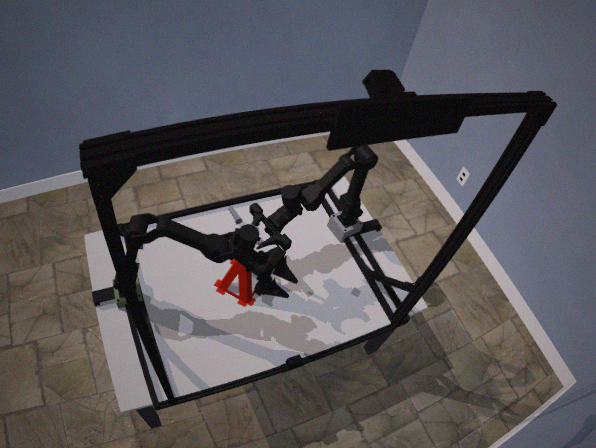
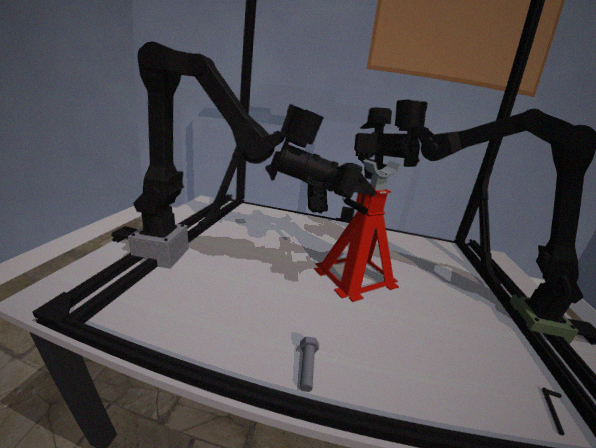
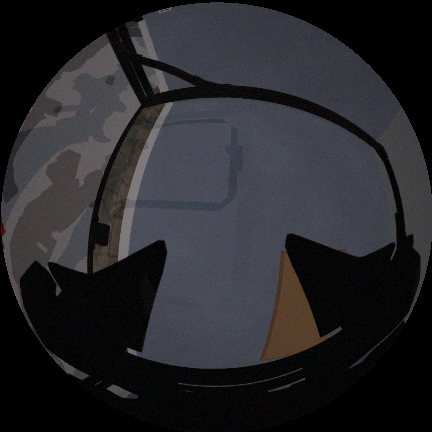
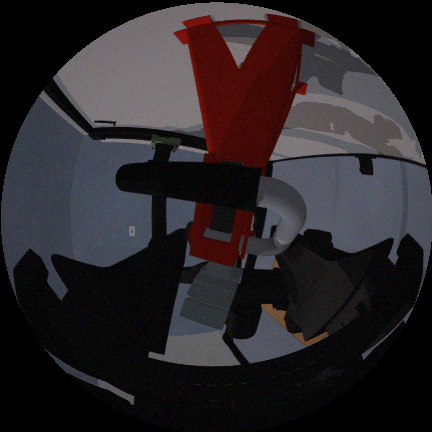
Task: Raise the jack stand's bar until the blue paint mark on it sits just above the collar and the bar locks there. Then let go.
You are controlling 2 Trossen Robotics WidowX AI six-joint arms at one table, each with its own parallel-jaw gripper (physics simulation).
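Frame: origin at the left arm's base, x ahead, y left, z up, level; metres.
Where they show: left gripper, fingertip midpoint: (image 1: 292, 290) (image 3: 227, 244); right gripper, fingertip midpoint: (image 2: 368, 191) (image 4: 229, 233); left arm's base, link origin: (image 2: 544, 311) (image 4: 163, 146); right arm's base, link origin: (image 1: 347, 219) (image 2: 158, 230).
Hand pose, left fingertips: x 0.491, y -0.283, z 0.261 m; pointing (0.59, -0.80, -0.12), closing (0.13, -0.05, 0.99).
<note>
Things, the pixels of their top centre, and the offset from my left fingertips.
- red collar, top centre: (image 2: 381, 190) 0.067 m back, 0.245 m left, 0.074 m down
- grey bolt, top centre: (image 2: 309, 356) (image 1: 234, 212) 0.002 m ahead, 0.539 m left, 0.275 m down
- black hex key, top centre: (image 2: 560, 411) 0.408 m back, 0.513 m left, 0.298 m down
The red jack stand (image 1: 238, 284) (image 2: 358, 251) (image 4: 241, 100) stands near the middle of the table. Its grey bar (image 2: 380, 180) (image 4: 209, 294) with the saddle on top rises a short way out of the red collar (image 2: 377, 196). No blue mark shows. My right gripper (image 2: 364, 187) (image 1: 271, 242) reaches in from the side and is shut on the bar just under the saddle. My left gripper (image 2: 363, 144) (image 1: 284, 282) (image 3: 227, 244) is open and empty. It hovers just above the saddle and faces the wall.
A grey bolt (image 2: 306, 364) (image 1: 235, 214) lies near one table edge. A black hex key (image 2: 553, 407) lies in a corner. A black frame rail (image 2: 216, 380) runs around the table, with tall posts at the corners.
</note>
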